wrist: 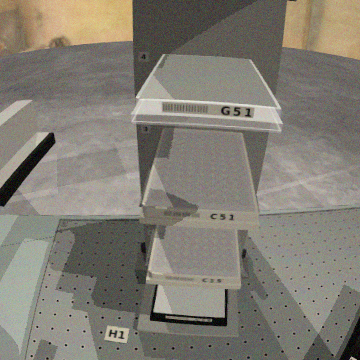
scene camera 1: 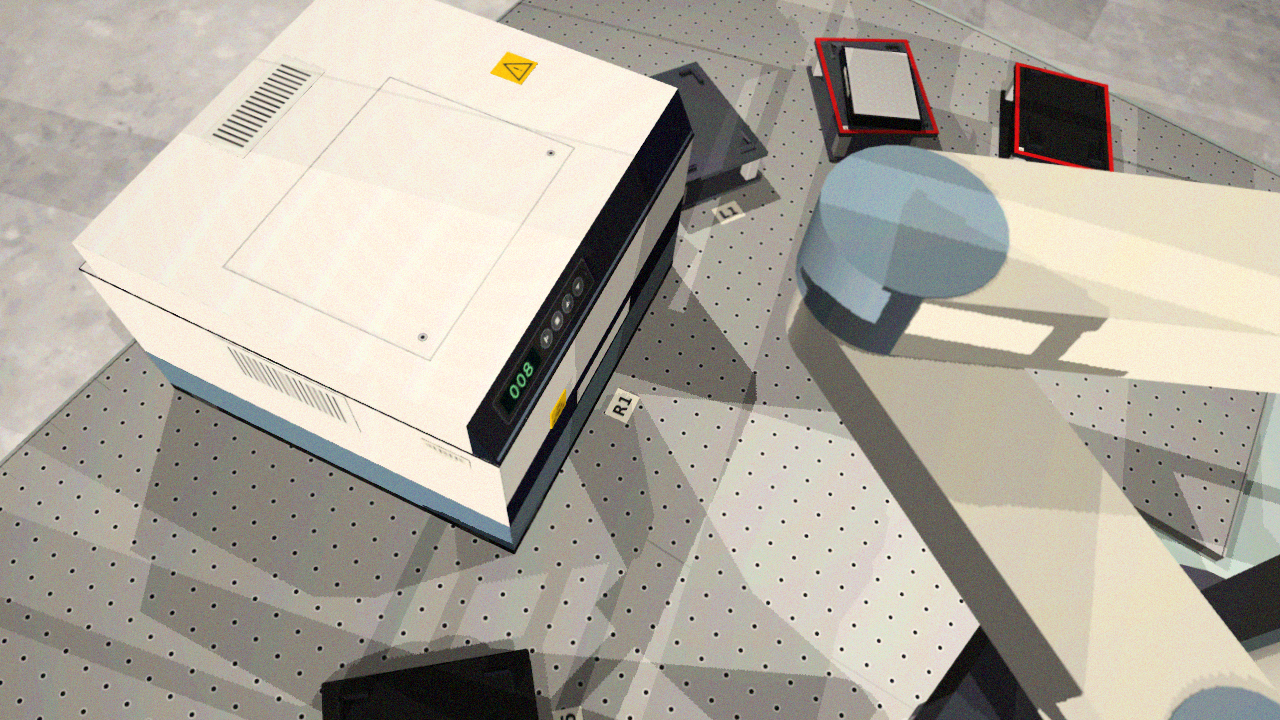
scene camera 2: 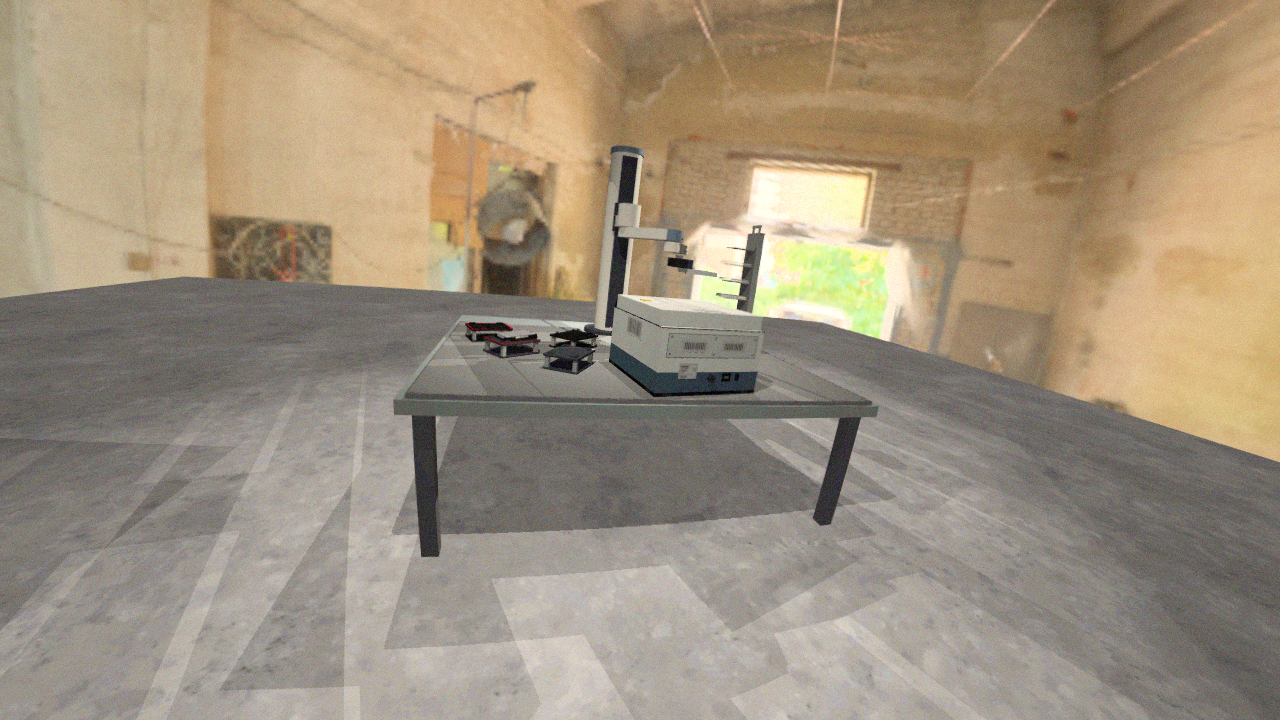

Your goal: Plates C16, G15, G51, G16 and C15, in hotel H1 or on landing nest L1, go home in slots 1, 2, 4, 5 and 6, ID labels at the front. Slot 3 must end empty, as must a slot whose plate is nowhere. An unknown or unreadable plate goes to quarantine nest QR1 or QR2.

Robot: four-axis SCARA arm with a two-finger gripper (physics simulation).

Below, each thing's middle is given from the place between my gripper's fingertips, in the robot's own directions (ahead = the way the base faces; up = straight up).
Scene:
Now: hand 370 mm to the left of the tag R1 [scene camera 1: 623, 403], 350 mm short of it and 340 mm above it.

